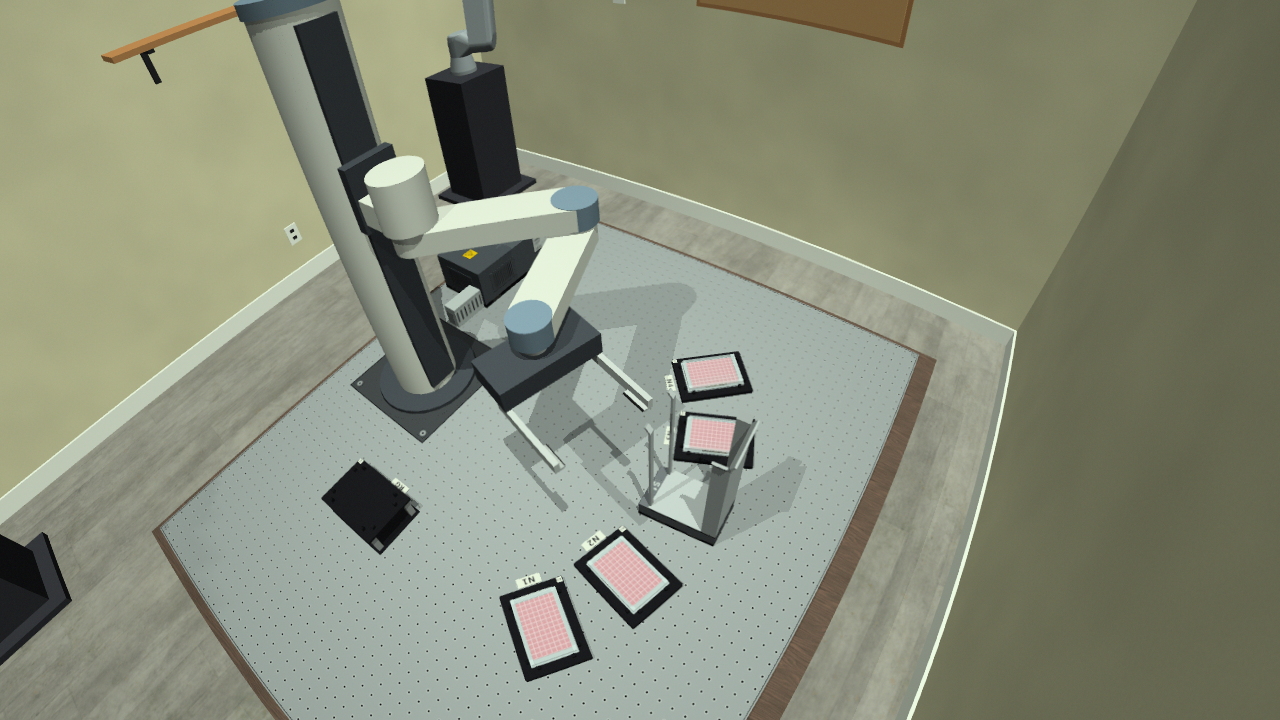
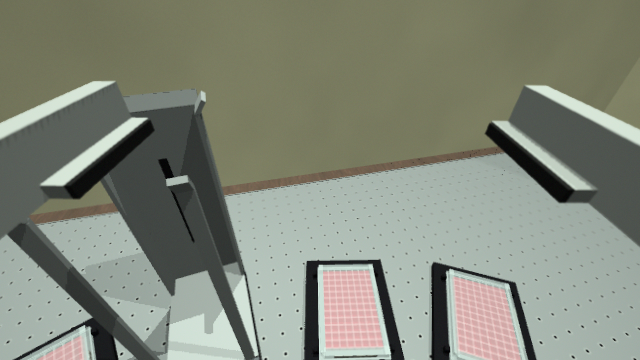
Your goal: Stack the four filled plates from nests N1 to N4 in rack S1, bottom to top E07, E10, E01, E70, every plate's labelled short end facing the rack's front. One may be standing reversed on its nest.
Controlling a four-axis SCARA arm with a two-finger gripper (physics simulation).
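Where they show: gripper, between the fingertips: [image 1: 605, 435] [image 2: 320, 107]; arm's base, origin of its link: [image 1: 429, 375].
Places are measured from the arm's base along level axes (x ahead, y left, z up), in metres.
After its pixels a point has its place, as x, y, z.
Four pink-gridded plates lie on black nests: the N1 plate [image 1: 544, 626] {0.633, -0.296, 0.035} [image 2: 487, 320] {0.624, -0.298, 0.035}, the N2 plate [image 1: 628, 574] {0.695, -0.134, 0.037} [image 2: 355, 310] {0.681, -0.135, 0.038}, the N3 plate [image 1: 708, 434] {0.659, 0.207, 0.037} [image 2: 65, 350] {0.720, 0.215, 0.038}, partly hidden by the rack, and the N4 plate [image 1: 711, 372] {0.581, 0.359, 0.036}. Their E codes are not legible, so I cannot tell which may be reversed. Rack S1 [image 1: 723, 488] {0.784, 0.005, 0.236} [image 2: 155, 225] {0.777, 0.086, 0.159}, a grey upright frame on a pale base, stands between N2 and N3 and shows no plate. My gripper [image 1: 599, 433] {0.625, -0.069, 0.344} [image 2: 320, 107] {0.625, -0.069, 0.344} is open and empty, raised above the table on the column side of the rack.
A black block [image 1: 368, 503] {0.210, -0.334, 0.073} with a small tag sits on the perforated table [image 1: 429, 617] {0.446, -0.414, 0.013}, left of the gripper. The arm's column [image 1: 313, 152] {0.040, -0.063, 0.648} stands at the back left. A dark box [image 1: 487, 273] {-0.035, 0.280, 0.111} lies behind it. The rack's uprights rise near one finger.
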